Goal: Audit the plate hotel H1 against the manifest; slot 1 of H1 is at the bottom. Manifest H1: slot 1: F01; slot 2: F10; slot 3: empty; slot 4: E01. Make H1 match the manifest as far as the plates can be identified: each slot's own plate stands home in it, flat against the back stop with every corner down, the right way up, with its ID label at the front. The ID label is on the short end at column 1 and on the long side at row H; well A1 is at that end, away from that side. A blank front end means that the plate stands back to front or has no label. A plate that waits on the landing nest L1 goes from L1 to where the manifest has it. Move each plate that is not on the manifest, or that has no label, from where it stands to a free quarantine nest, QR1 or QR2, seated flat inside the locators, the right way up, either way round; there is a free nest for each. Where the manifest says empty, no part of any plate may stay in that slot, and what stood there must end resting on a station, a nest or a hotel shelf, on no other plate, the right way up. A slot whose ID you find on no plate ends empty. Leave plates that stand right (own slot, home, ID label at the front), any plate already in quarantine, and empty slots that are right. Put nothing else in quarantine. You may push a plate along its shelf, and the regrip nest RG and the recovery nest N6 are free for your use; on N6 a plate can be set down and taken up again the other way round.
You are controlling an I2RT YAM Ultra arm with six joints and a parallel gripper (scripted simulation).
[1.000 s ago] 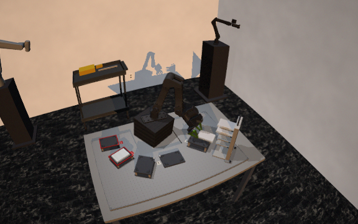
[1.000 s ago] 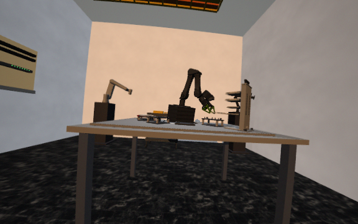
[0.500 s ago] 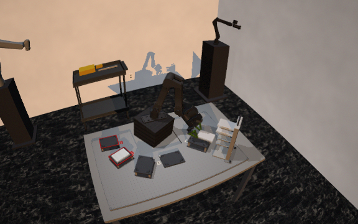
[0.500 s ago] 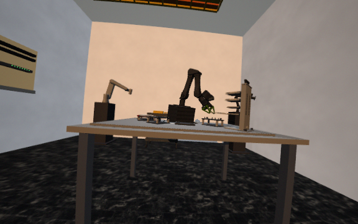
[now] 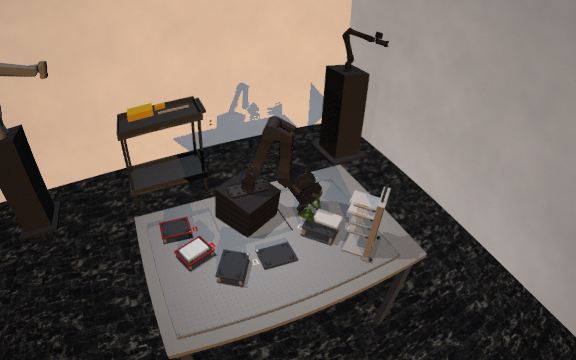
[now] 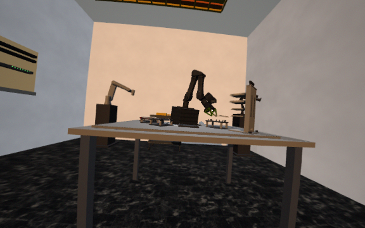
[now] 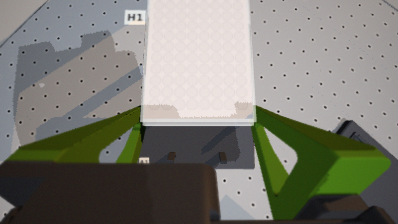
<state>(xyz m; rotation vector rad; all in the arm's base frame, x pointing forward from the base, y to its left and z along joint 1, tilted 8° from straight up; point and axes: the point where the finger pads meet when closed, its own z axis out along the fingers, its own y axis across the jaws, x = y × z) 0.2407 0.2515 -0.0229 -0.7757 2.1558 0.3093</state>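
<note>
My gripper is now 50 mm short of the white plate and 40 mm to the right of it. Round my hand: A1 mark: 70 mm behind, 50 mm below, 20 mm to the left; dark regrip nest: 50 mm below, 30 mm ahead, 20 mm to the left; RG tag: 110 mm below, 60 mm behind, 40 mm to the right.
</note>
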